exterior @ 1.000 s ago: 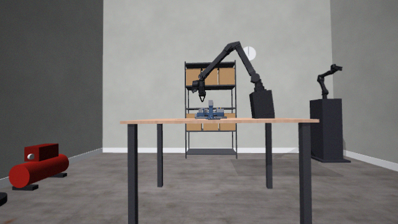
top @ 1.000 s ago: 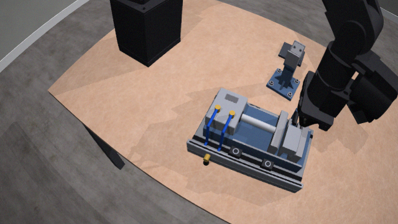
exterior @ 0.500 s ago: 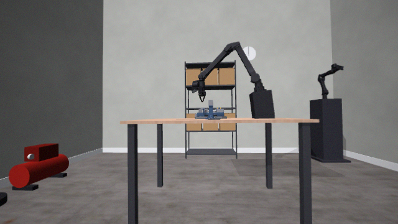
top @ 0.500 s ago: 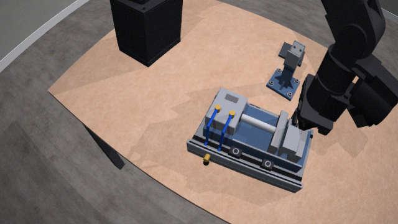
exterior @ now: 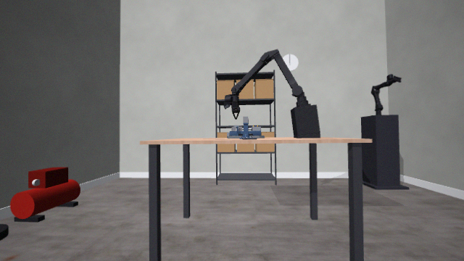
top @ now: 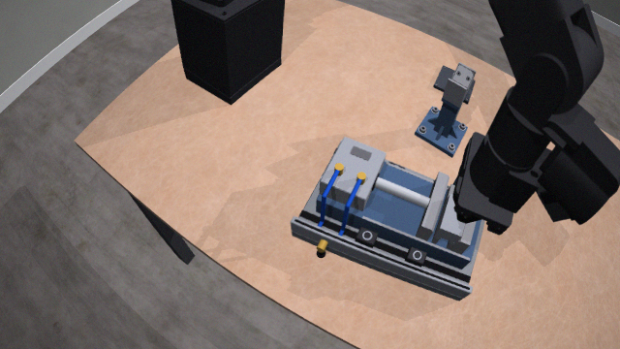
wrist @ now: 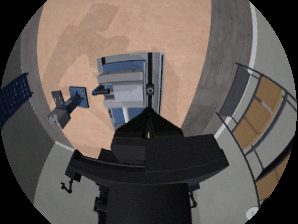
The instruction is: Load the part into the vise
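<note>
The grey part lies 90 mm below my hand and 40 mm to the left of it. Round my hand: moving jaw: 100 mm below, 60 mm to the left, 40 mm behind; then fixed jaw: 100 mm below, 60 mm to the left, 20 mm ahead; then work stop: 110 mm to the left, 80 mm below, 10 mm behind.
</note>
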